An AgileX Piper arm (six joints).
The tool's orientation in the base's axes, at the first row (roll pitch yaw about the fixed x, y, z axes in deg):
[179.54 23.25 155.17]
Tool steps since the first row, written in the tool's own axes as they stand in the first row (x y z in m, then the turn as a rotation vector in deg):
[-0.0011 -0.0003 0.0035 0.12 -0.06 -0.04]
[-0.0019 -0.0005 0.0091 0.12 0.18 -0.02]
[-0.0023 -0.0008 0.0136 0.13 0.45 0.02]
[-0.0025 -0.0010 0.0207 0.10 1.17 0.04]
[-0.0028 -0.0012 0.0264 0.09 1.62 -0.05]
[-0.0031 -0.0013 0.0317 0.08 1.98 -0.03]
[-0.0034 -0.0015 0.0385 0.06 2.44 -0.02]
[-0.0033 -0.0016 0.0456 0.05 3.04 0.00]
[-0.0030 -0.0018 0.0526 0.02 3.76 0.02]
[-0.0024 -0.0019 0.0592 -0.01 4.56 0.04]
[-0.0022 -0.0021 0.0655 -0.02 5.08 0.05]
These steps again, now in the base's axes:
[0.0021 -0.0013 -0.0028 -0.14 0.00 -0.01]
[0.0047 -0.0026 -0.0076 -0.03 0.21 -0.03]
[0.0065 -0.0038 -0.0116 0.09 0.46 -0.07]
[0.0092 -0.0052 -0.0180 0.42 1.10 -0.07]
[0.0114 -0.0064 -0.0232 0.58 1.51 0.02]
[0.0135 -0.0074 -0.0279 0.75 1.84 0.01]
[0.0161 -0.0088 -0.0340 0.96 2.24 0.01]
[0.0186 -0.0100 -0.0406 1.23 2.78 0.00]
[0.0208 -0.0111 -0.0472 1.56 3.42 0.00]
[0.0226 -0.0120 -0.0535 1.92 4.13 0.00]
[0.0246 -0.0131 -0.0593 2.15 4.60 0.00]

